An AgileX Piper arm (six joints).
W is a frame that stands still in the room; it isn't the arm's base.
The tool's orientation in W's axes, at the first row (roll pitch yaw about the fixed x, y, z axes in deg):
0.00 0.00 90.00
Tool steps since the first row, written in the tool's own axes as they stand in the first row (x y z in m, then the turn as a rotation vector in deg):
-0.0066 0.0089 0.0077 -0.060 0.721 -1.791
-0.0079 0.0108 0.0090 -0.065 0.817 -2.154
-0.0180 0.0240 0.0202 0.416 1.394 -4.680
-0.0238 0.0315 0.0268 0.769 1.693 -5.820
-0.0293 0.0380 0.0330 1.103 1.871 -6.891
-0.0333 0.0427 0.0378 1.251 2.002 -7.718
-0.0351 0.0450 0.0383 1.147 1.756 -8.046
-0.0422 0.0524 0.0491 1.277 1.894 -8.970
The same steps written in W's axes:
-0.0089 -0.0066 0.0077 -0.721 -0.060 -1.791
-0.0108 -0.0079 0.0090 -0.817 -0.065 -2.154
-0.0240 -0.0180 0.0202 -1.394 0.416 -4.680
-0.0315 -0.0238 0.0268 -1.693 0.769 -5.820
-0.0380 -0.0293 0.0330 -1.871 1.103 -6.891
-0.0427 -0.0333 0.0378 -2.002 1.251 -7.718
-0.0450 -0.0351 0.0383 -1.756 1.147 -8.046
-0.0524 -0.0422 0.0491 -1.894 1.277 -8.970

